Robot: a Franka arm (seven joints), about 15 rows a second.
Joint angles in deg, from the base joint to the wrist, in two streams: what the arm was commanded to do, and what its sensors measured. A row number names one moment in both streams.
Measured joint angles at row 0:
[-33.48, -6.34, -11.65, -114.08, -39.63, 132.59, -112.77]
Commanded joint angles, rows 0 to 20:
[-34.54, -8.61, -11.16, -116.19, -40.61, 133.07, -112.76]
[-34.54, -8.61, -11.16, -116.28, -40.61, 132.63, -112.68]
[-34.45, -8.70, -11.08, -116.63, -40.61, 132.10, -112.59]
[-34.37, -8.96, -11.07, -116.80, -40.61, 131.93, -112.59]
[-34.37, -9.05, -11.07, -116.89, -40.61, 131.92, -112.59]
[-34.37, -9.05, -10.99, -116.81, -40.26, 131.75, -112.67]
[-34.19, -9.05, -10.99, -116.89, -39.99, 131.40, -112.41]
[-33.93, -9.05, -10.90, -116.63, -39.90, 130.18, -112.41]
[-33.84, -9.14, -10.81, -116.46, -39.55, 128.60, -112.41]
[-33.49, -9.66, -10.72, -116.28, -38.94, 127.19, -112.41]
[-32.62, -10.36, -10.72, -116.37, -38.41, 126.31, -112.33]
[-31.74, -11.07, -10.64, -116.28, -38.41, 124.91, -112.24]
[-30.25, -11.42, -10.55, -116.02, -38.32, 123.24, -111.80]
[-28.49, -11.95, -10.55, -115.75, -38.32, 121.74, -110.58]
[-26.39, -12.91, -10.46, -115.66, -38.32, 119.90, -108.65]
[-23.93, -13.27, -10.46, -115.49, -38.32, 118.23, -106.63]
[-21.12, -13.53, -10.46, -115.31, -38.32, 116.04, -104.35]
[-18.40, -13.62, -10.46, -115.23, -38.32, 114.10, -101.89]
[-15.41, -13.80, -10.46, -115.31, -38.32, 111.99, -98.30]
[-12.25, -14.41, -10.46, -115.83, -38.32, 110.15, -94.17]
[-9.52, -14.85, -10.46, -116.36, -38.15, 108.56, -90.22]
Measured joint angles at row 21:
[-14.86, -12.83, -9.82, -114.43, -38.93, 112.04, -96.80]
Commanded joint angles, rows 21 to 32:
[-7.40, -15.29, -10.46, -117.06, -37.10, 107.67, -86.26]
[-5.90, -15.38, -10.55, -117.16, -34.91, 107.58, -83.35]
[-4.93, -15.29, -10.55, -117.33, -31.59, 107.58, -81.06]
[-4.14, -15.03, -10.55, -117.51, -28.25, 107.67, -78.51]
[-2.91, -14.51, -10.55, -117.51, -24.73, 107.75, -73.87]
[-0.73, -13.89, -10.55, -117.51, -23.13, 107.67, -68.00]
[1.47, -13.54, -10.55, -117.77, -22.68, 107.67, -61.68]
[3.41, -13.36, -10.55, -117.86, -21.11, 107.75, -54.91]
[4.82, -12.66, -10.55, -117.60, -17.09, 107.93, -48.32]
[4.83, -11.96, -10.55, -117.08, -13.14, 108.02, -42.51]
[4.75, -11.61, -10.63, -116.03, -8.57, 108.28, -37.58]
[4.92, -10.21, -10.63, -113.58, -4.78, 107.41, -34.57]
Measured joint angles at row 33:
[4.64, -11.92, -9.70, -116.85, -11.58, 108.25, -41.50]
